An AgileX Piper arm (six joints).
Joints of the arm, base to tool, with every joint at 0 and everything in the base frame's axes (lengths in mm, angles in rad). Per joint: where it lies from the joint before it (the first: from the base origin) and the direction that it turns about. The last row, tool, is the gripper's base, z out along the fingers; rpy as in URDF.
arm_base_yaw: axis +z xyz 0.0 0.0 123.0
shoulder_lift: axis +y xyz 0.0 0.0 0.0
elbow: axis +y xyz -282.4 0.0 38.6
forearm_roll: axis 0.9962 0 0.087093 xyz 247.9 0.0 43.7
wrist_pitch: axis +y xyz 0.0 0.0 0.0
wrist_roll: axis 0.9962 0 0.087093 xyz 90.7 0.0 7.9
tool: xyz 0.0 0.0 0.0 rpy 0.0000 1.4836 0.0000
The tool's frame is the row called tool.
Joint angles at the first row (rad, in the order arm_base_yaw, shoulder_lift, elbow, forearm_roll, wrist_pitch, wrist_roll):
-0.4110, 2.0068, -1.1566, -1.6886, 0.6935, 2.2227
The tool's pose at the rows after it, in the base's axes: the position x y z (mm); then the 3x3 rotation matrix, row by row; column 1 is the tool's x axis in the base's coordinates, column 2 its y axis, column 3 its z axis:
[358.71, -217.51, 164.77], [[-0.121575, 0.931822, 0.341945], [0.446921, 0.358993, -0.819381], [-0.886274, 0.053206, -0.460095]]
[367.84, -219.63, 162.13], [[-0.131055, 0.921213, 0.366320], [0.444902, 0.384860, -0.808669], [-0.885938, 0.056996, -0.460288]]
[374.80, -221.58, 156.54], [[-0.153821, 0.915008, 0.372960], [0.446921, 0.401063, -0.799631], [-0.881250, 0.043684, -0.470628]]
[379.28, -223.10, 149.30], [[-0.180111, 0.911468, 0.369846], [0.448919, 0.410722, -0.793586], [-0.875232, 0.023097, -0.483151]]
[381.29, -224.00, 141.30], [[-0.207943, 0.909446, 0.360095], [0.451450, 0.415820, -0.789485], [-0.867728, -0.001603, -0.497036]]
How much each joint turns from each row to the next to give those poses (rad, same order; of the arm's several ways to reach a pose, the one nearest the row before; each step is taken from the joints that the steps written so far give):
-0.0003, 0.0156, -0.0350, -0.0361, -0.0226, 0.0188
-0.0002, 0.0268, -0.0352, -0.0139, -0.0235, -0.0037
0.0000, 0.0292, -0.0305, 0.0086, -0.0149, -0.0275
0.0000, 0.0275, -0.0209, 0.0115, -0.0066, -0.0285
0.0000, 0.0232, -0.0104, 0.0118, -0.0011, -0.0263

